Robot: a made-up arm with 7 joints.
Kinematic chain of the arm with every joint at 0, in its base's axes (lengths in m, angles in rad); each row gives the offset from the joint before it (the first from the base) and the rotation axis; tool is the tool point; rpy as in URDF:
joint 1: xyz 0 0 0.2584 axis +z
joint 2: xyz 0 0 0 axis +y
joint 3: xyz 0 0 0.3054 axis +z
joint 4: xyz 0.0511 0 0 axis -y
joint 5: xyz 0.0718 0 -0.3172 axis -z
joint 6: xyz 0 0 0 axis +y
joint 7: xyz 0.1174 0 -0.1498 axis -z
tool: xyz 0 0 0 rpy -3.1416 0 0
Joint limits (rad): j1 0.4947..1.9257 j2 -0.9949..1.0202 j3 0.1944..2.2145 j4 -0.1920..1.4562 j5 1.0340..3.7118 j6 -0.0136..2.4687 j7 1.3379..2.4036
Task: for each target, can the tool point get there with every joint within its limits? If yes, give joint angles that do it. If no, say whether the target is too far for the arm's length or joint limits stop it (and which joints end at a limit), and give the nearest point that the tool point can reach.
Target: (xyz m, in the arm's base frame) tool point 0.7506 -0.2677 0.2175
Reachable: no: joint limits stop it (at a limit: joint 1, joint 3, joint 6) | nearest point 0.3923 0.1687 0.2258 | short by 0.565 m
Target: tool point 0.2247 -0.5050 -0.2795
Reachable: no: joint limits stop it (at a limit: joint 1, joint 2, joint 3) | nearest point -0.0504 -0.4047 0.0435 | short by 0.436 m
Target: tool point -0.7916 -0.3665 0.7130
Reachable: no: too far | nearest point -0.5604 -0.2595 0.5802 | short by 0.287 m
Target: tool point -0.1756 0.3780 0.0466
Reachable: yes | joints 1.2894 0.8006 0.6326 0.5200 3.1332 1.7807 2.0308
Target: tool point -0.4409 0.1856 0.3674
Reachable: yes | joints 1.6549 -0.2682 0.9568 0.7231 2.6392 1.1858 1.9595
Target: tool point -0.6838 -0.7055 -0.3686
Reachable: no: too far | nearest point -0.4210 -0.4344 0.0883 | short by 0.593 m
